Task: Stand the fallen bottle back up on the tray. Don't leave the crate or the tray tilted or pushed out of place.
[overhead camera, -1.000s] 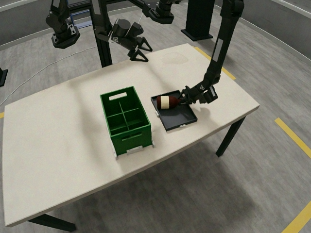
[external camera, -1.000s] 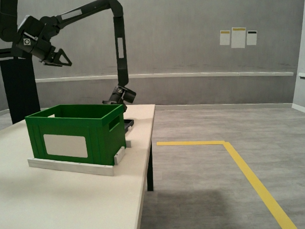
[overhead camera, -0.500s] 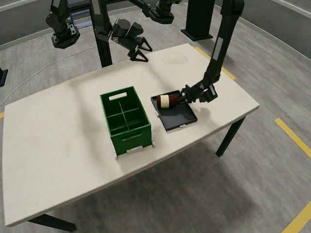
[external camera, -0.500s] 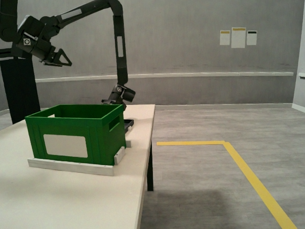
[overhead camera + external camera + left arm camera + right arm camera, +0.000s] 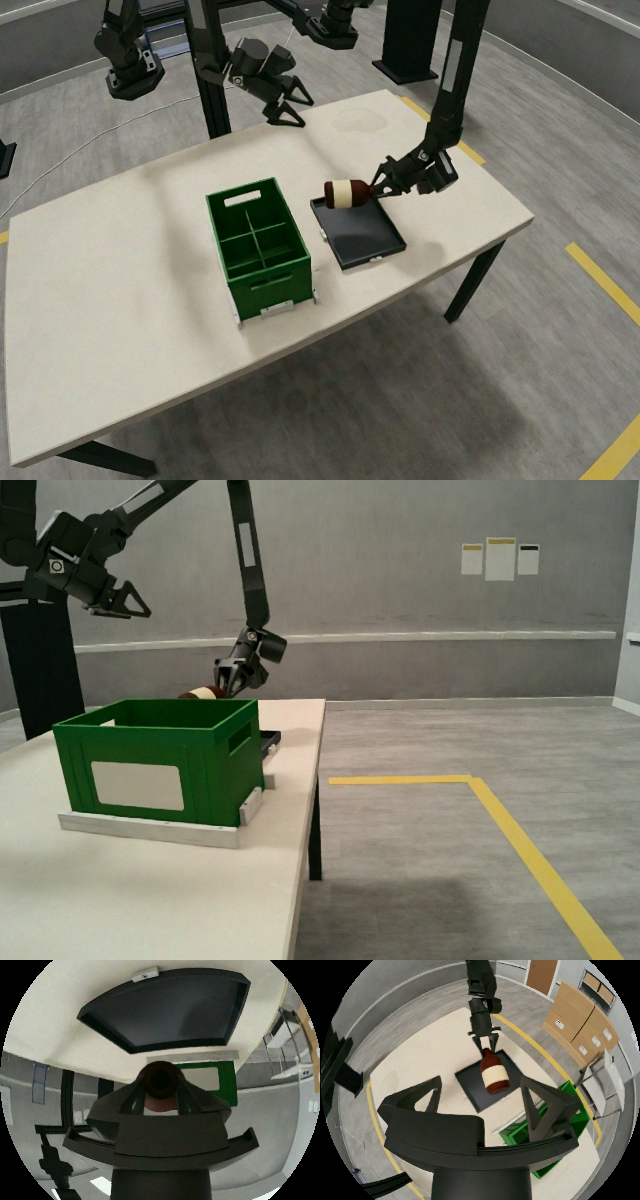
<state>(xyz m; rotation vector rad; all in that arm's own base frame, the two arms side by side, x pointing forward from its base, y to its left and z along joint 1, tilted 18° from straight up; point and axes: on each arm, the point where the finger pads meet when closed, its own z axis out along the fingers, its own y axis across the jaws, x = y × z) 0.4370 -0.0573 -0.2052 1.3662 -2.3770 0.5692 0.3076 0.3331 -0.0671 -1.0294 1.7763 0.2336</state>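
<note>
Now: the bottle 2 cm behind my left hand and 5 cm to the right of it. The rest, counted from my left hand: green crate: 2 cm ahead, 33 cm to the right, 4 cm below; dark tray: 4 cm to the right, 11 cm below.
</note>
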